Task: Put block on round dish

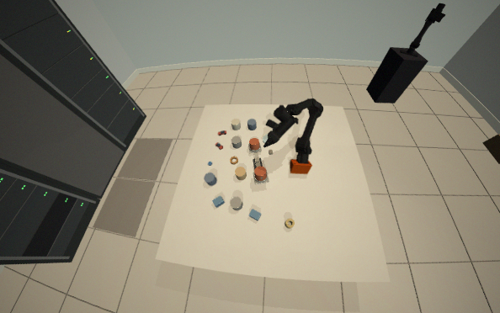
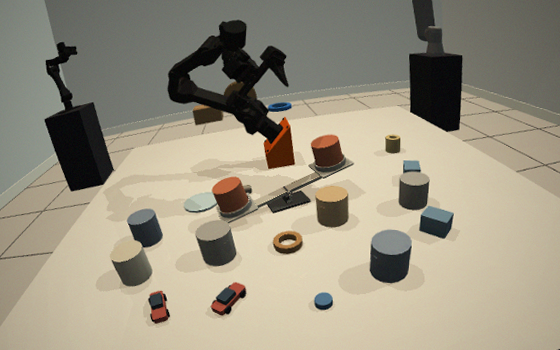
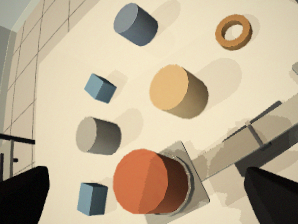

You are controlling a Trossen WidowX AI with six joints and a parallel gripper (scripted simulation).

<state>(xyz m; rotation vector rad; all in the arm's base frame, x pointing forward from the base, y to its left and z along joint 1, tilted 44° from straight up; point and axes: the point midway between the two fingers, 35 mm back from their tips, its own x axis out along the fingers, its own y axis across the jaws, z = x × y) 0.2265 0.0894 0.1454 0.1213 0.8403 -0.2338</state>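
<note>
Right now my gripper tip is 210 mm above the grey block, 140 mm to the left of it and 70 mm short of it. Also, from my gripper tip: round dish (240 mm below, 230 mm to the right, 40 mm behind).
</note>
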